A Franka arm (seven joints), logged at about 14 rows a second.
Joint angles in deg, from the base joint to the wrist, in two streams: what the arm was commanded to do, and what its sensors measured. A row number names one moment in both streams.
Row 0, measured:
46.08, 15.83, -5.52, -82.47, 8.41, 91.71, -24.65
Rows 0 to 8, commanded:
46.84, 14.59, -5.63, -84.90, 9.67, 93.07, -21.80
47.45, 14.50, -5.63, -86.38, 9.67, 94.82, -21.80
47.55, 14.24, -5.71, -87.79, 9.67, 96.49, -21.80
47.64, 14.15, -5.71, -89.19, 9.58, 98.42, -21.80
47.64, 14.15, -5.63, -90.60, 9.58, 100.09, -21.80
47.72, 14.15, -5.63, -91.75, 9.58, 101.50, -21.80
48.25, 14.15, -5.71, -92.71, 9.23, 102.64, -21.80
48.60, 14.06, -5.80, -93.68, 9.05, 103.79, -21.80
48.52, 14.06, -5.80, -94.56, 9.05, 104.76, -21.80
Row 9, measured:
47.63, 15.79, -5.37, -91.25, 8.45, 102.13, -23.02
